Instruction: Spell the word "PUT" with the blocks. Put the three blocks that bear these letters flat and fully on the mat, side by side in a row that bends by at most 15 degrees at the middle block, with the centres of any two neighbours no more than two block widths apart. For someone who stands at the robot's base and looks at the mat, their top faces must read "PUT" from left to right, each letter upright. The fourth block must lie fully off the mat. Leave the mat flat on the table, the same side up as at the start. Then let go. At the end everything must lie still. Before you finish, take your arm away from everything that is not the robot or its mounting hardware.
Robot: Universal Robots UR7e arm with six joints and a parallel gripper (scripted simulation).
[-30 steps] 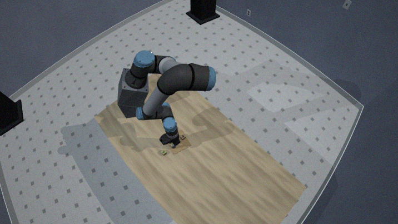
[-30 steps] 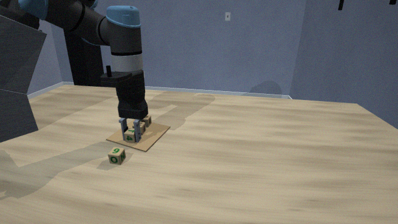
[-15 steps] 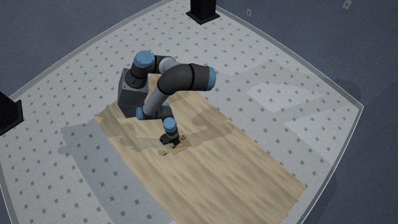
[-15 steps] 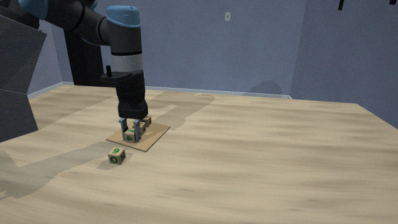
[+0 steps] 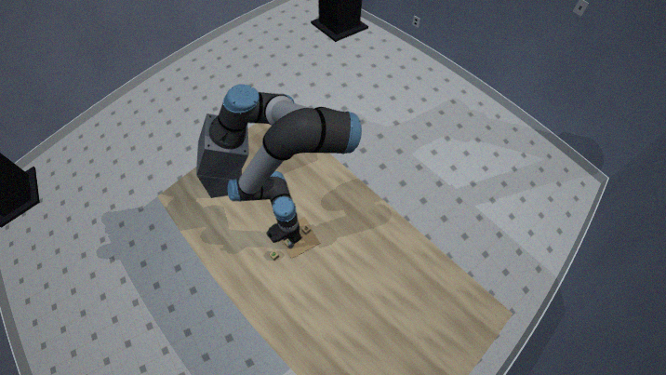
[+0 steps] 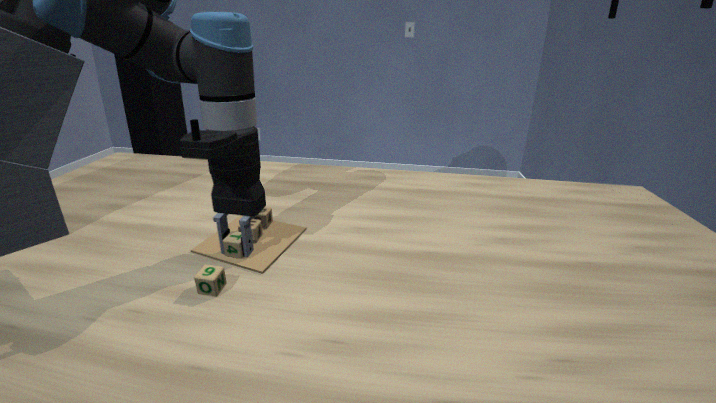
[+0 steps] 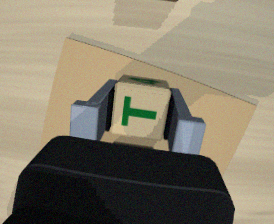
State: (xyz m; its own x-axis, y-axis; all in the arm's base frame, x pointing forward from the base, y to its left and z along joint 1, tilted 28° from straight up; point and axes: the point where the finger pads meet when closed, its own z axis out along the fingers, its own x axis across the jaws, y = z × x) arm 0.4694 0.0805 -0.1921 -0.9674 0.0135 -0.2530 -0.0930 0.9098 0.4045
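The T block is right at my hand. From my hand the other things lie so: tan mat (5 cm to the left, 2 cm below); then U block (5 cm to the left, 1 cm below); then O block (1 cm ahead, 8 cm to the right, 1 cm below).
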